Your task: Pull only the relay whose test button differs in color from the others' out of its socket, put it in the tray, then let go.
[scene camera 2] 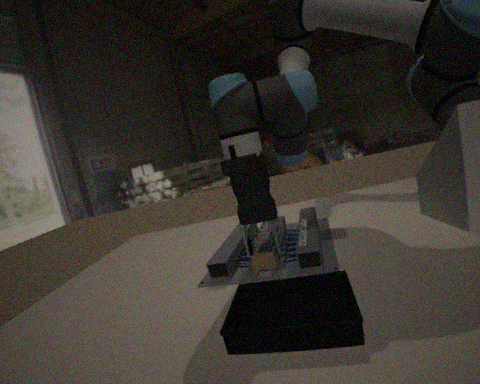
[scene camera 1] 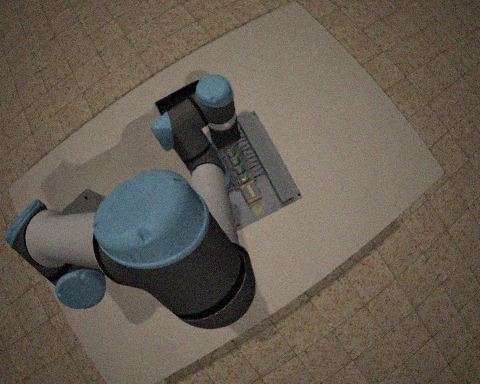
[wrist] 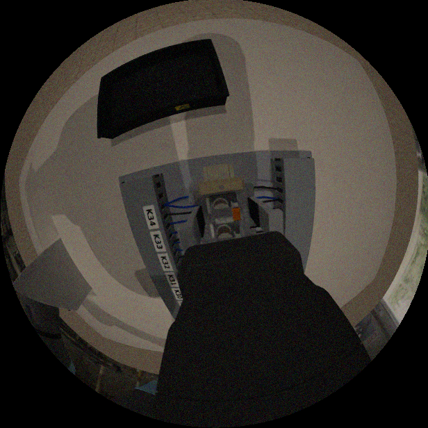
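The relay with the orange test button (wrist: pixel 236 214) sits in its socket at the row's end nearest the tray; its clear body shows in the wrist view. Relays with green buttons (scene camera 1: pixel 240 165) stand farther along the row. My gripper (scene camera 2: pixel 263 251) (wrist: pixel 225 210) is open and empty, pointing down, with its fingers on either side of the orange-button relay and apart from it as far as the wrist view shows. The relay is partly hidden by the gripper in scene camera 2. The black tray (scene camera 1: pixel 177 97) (scene camera 2: pixel 295 335) (wrist: pixel 150 121) lies beyond the panel's end.
A beige end block (scene camera 2: pixel 265 261) (wrist: pixel 220 187) stands beside the orange-button relay. Grey wiring ducts (scene camera 1: pixel 270 155) (scene camera 2: pixel 309 237) (wrist: pixel 299 200) flank the row, with blue and black wires between. Labels K34 (wrist: pixel 150 217) and K33 (wrist: pixel 157 241) mark one duct.
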